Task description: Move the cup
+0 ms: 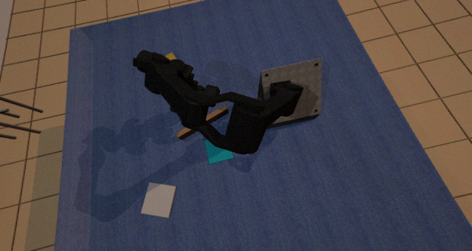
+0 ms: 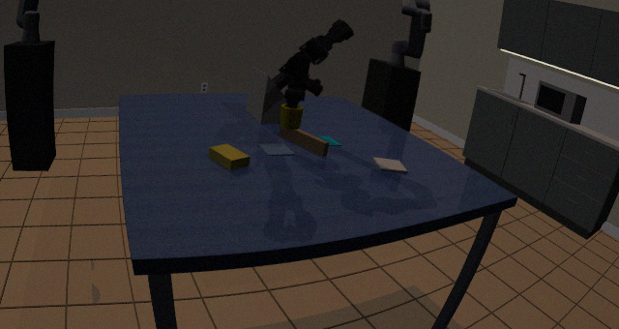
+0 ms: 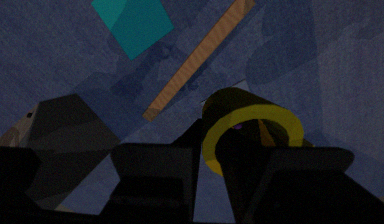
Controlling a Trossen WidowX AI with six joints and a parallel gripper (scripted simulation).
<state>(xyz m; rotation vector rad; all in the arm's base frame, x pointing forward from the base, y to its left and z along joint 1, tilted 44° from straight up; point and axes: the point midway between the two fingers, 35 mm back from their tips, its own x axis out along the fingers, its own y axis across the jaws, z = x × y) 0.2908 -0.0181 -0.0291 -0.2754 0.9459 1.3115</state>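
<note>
Right now the teal patch is 50 mm behind my gripper tip, 160 mm to the left of it and 110 mm below it. The rest, counted from my gripper tip: yellow cup (20 mm ahead, 10 mm to the right); then pale blue pad (40 mm ahead, 50 mm to the right, 110 mm below); then long wooden bar (50 mm to the left, 90 mm below).
</note>
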